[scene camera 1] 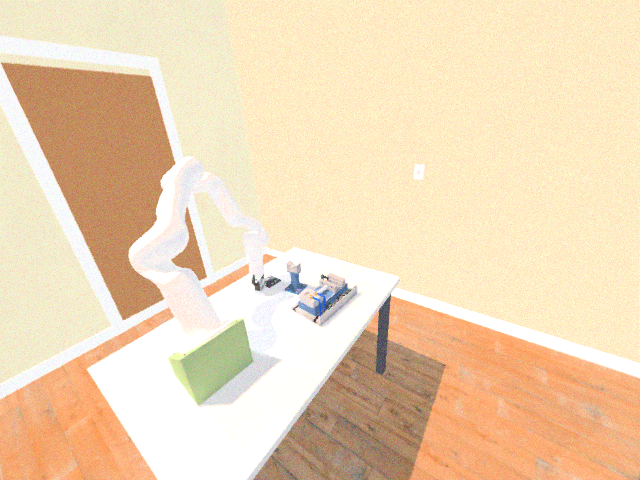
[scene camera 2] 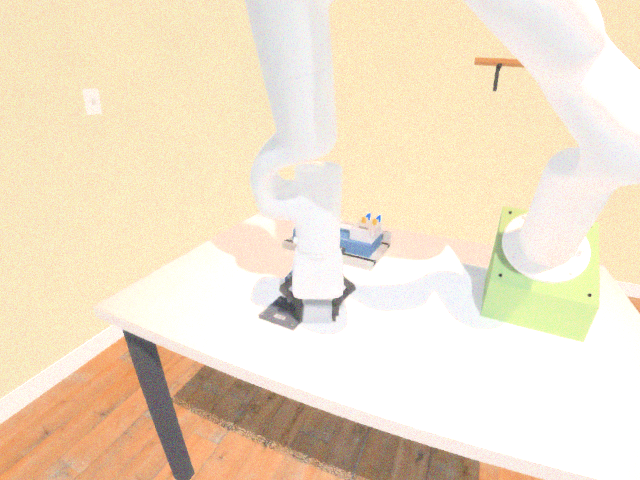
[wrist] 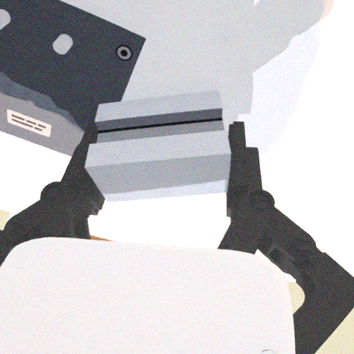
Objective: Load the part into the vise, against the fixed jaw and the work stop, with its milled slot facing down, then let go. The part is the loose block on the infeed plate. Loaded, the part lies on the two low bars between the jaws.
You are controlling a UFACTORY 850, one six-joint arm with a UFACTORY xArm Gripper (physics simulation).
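Note:
The part, a grey block [scene camera 2: 316, 308] [wrist: 160, 150], sits between the fingers beside the dark infeed plate [scene camera 1: 271, 281] [scene camera 2: 286, 321] [wrist: 95, 47]. Its milled slot, with a black line along it, shows toward the wrist camera. My gripper [scene camera 1: 257, 283] [scene camera 2: 316, 315] [wrist: 167, 140] is shut on the part, one finger against each end, low near the table. The blue vise [scene camera 1: 310, 307] [scene camera 2: 361, 246] with light grey jaws stands away from the gripper; the arm covers some of it in scene camera 2. The low bars and work stop are too small to make out.
A blue post [scene camera 1: 295, 279] with a light notched head stands between the gripper and the vise. A light rail [scene camera 1: 338, 306] runs along the vise's side. The green base block [scene camera 1: 222, 364] [scene camera 2: 537, 304] carries the arm. All stand on the white table [scene camera 1: 206, 428] [scene camera 2: 413, 372].

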